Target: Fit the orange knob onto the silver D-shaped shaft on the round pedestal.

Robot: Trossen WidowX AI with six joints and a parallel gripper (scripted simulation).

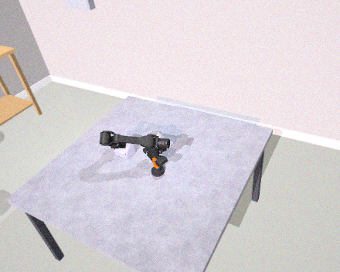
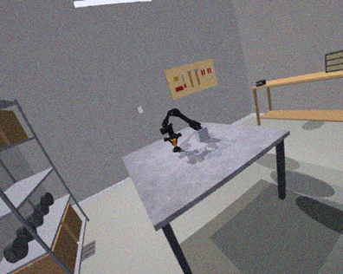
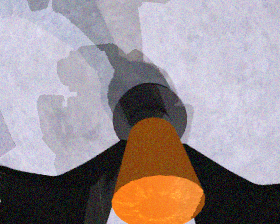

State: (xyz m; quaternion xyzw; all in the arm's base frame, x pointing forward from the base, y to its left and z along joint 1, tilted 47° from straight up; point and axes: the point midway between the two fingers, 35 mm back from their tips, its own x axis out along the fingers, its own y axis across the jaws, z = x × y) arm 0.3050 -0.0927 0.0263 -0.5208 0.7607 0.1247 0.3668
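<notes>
Now: the orange knob 30 mm above my gripper tip. From my gripper tip the other things lie so: dark round pedestal (40 mm below).
</notes>
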